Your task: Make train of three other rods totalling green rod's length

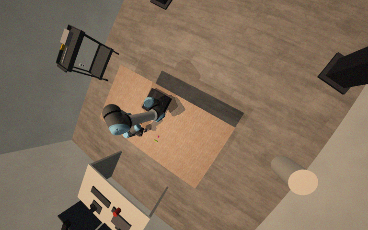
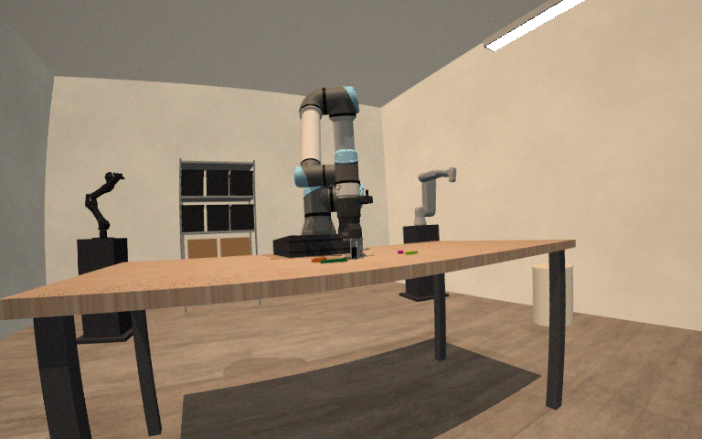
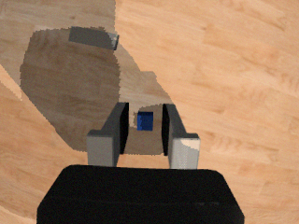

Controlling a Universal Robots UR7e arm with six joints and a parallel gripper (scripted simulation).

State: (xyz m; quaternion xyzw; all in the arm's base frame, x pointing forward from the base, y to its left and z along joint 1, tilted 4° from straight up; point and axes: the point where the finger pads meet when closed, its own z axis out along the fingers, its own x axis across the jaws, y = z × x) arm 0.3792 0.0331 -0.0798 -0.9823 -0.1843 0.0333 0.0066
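My gripper is now 10 mm above the small blue rod. The rest, counted from my hand: green rod 70 mm ahead, 100 mm to the right, 10 mm below; then orange rod 30 mm ahead, 140 mm to the right, 10 mm below; then grey rod 50 mm behind, 40 mm to the left, 10 mm below.
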